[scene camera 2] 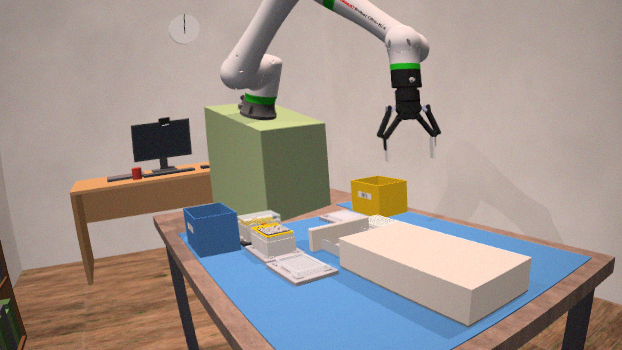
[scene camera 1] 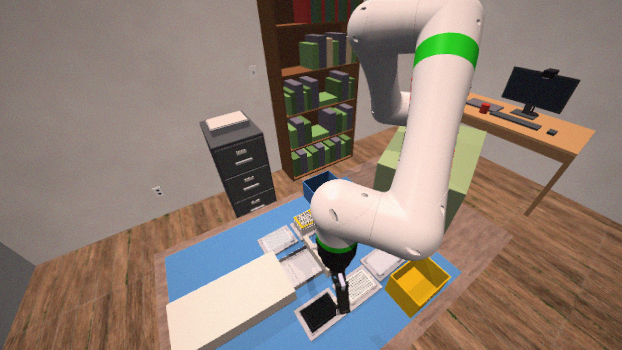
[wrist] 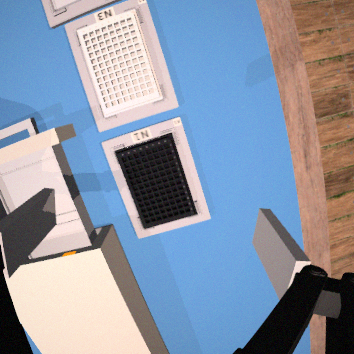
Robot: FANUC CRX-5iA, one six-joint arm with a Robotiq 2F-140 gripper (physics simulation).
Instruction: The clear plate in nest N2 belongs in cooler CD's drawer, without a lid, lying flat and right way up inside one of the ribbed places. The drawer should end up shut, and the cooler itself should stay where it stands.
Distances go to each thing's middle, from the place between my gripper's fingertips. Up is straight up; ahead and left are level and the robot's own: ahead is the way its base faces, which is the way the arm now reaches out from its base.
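From my hand: yellow-topped tip rack (scene camera 2: 273,239), 12 cm behind, 41 cm to the right, 19 cm below. White plate (wrist: 115,51), 4 cm to the right of my hand, 14 cm behind, 21 cm below. Drawer (scene camera 1: 303,265), 4 cm ahead of my hand, 22 cm to the right, 19 cm below. Black plate (scene camera 1: 318,313), 3 cm to the right of my hand, 4 cm ahead, 21 cm below.
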